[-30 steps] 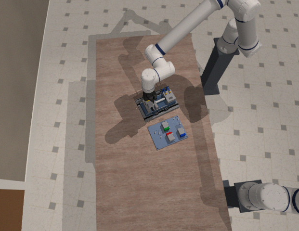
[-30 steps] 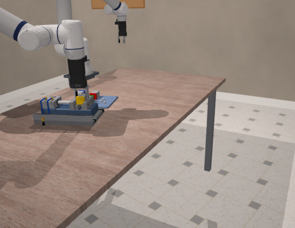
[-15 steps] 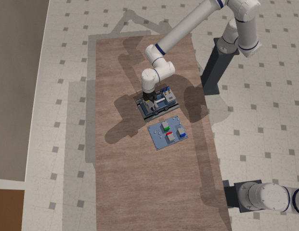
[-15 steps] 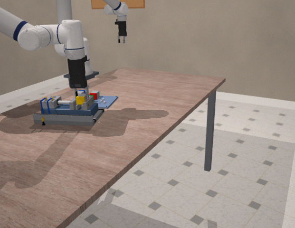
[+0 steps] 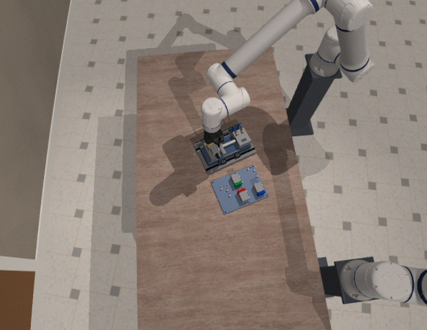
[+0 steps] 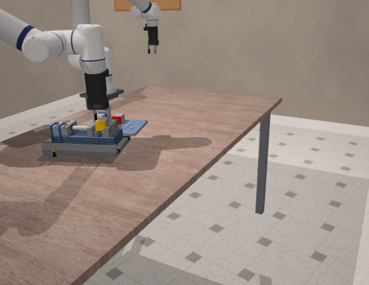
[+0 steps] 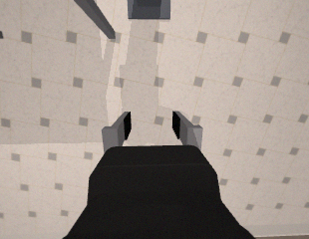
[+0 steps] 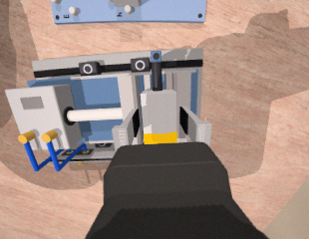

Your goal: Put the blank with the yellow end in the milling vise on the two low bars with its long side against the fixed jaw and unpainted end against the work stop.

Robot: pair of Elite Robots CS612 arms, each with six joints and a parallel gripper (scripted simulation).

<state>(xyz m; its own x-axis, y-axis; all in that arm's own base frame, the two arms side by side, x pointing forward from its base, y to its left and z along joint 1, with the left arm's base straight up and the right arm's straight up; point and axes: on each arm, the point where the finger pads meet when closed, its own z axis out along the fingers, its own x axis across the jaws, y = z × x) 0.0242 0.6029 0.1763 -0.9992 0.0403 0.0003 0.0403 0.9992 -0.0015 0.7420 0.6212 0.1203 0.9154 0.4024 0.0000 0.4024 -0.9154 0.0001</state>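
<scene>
The yellow-ended blank is 20 mm below my right hand. From my right hand the other things lie so: work stop: 40 mm to the left, 30 mm below, 20 mm behind; fixed jaw: 40 mm below, 30 mm ahead, 10 mm to the left; low bar: 50 mm below, 10 mm to the right, 10 mm behind.
</scene>
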